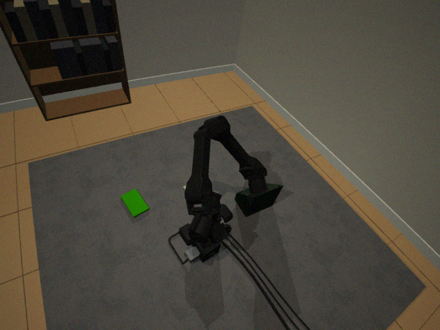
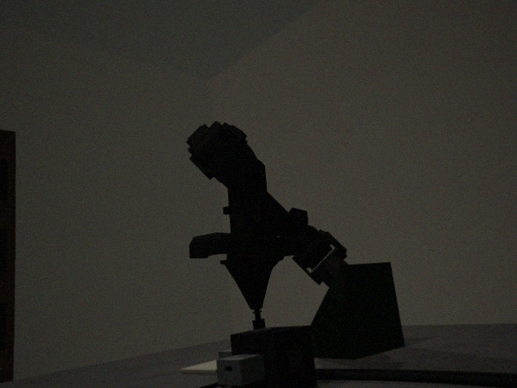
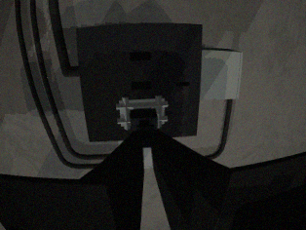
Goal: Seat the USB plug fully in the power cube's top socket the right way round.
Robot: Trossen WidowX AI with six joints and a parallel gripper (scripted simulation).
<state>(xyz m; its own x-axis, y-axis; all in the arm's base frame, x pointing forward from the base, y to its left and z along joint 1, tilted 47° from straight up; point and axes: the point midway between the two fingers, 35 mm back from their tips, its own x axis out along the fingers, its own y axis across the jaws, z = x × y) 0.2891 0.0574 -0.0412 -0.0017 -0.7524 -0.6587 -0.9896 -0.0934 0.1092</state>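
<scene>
The dark USB plug lies 2 cm below my gripper tip. From my gripper tip the other things lie so: green flat block: 18 cm ahead, 29 cm to the right, 10 cm below; then white flat tile: 9 cm behind, 25 cm to the right, 10 cm below.
</scene>
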